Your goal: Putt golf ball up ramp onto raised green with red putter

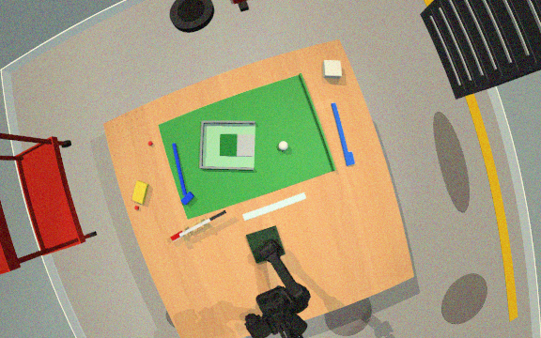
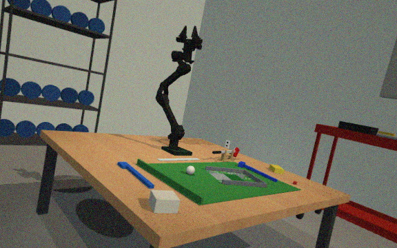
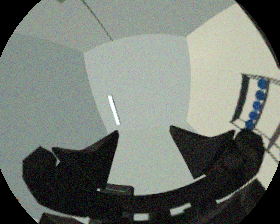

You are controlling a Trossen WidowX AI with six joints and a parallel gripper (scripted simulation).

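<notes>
The white strip lies 200 mm ahead of my gripper tip and 790 mm below it. Round my gripper tip: white golf ball: 470 mm ahead, 80 mm to the right, 770 mm below; small wooden stand: 150 mm ahead, 370 mm to the left, 760 mm below; red putter: 150 mm ahead, 350 mm to the left, 730 mm below.
</notes>
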